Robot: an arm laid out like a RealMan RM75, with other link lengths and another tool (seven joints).
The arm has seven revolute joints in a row. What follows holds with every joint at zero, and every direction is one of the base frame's.
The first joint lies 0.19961 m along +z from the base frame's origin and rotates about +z.
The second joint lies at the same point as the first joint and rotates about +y.
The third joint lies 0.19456 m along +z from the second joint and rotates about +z.
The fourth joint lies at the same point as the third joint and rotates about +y.
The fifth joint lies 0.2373 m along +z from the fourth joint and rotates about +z.
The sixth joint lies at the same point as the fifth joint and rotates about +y.
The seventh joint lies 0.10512 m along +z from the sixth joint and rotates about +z.
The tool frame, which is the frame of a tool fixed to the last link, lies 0.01 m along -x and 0.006 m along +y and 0.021 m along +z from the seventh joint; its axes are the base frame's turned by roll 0, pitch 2.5 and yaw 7.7 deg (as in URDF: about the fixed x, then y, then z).
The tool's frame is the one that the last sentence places.
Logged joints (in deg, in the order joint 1, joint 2, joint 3, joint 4, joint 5, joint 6, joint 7), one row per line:
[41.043 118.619 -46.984 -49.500 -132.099 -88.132 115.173]
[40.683 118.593 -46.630 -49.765 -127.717 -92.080 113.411]
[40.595 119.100 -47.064 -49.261 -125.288 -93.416 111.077]
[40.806 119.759 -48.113 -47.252 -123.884 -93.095 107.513]
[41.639 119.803 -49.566 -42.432 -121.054 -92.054 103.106]
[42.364 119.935 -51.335 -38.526 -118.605 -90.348 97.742]
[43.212 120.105 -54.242 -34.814 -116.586 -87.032 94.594]
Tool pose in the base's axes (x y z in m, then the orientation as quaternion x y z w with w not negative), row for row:
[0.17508 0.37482 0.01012 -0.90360 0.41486 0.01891 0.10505]
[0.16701 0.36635 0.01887 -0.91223 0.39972 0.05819 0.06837]
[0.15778 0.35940 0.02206 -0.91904 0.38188 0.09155 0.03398]
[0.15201 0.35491 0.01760 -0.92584 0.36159 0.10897 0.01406]
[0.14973 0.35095 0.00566 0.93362 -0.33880 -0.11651 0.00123]
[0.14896 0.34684 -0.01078 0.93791 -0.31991 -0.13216 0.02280]
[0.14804 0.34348 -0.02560 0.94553 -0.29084 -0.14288 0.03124]
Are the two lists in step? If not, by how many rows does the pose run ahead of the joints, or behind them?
The pose runs 1 row behind the joints: the pose in row i belongs to the joints in row i - 1.
